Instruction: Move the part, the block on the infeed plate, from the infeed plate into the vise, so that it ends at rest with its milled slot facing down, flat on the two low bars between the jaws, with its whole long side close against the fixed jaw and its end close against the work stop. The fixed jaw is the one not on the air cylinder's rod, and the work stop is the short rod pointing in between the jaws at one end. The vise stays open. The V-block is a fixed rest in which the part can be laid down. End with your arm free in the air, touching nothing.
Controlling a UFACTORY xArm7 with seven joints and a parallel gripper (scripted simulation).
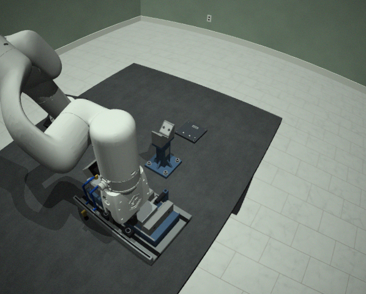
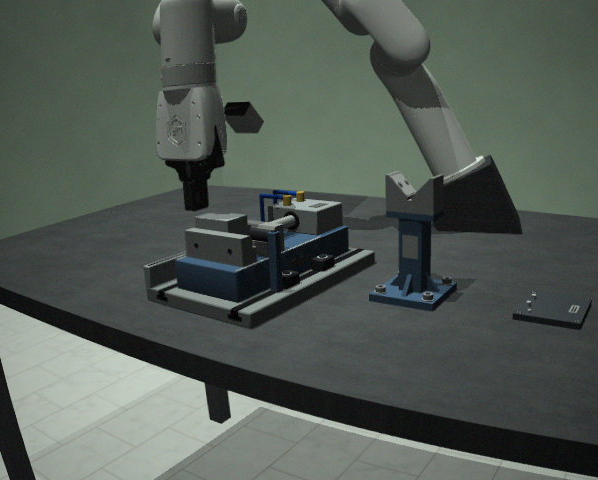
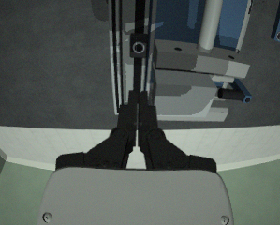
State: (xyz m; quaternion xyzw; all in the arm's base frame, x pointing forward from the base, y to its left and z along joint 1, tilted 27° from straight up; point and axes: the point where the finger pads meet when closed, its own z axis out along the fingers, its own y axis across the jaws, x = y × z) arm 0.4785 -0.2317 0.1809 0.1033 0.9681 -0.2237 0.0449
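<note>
The part lies 10 mm ahead of my hand, 40 mm to the left of it and 50 mm below it. Round my hand: work stop 30 mm ahead, 110 mm to the left, 50 mm below; moving jaw 20 mm behind, 70 mm to the left, 60 mm below; fixed jaw 50 mm ahead, 60 mm to the left, 60 mm below.
</note>
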